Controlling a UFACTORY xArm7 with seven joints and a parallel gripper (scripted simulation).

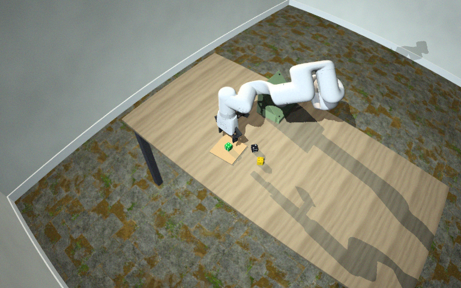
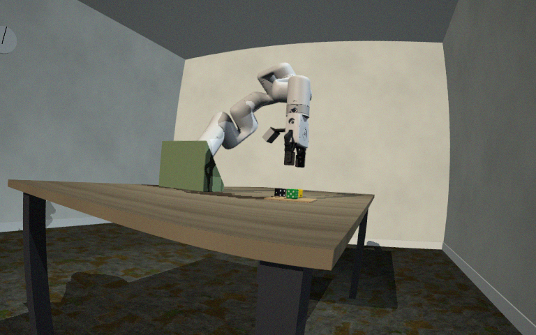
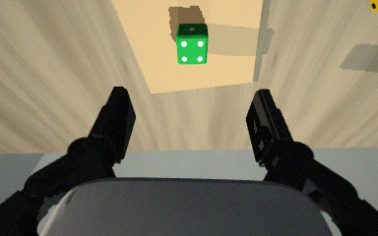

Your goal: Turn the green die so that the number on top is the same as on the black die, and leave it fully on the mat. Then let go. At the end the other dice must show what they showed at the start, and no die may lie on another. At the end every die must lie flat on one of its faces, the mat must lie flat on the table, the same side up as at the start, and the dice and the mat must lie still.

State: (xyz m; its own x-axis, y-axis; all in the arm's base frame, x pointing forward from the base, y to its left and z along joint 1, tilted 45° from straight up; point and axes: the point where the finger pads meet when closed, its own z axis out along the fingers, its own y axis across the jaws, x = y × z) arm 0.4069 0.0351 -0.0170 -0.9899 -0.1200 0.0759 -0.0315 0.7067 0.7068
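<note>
The green die is 10 cm below my hand. Also, from my hand: black die (10 cm to the left, 10 cm below, 9 cm behind); yellow die (17 cm to the left, 10 cm below, 5 cm behind); tan mat (11 cm below).
</note>
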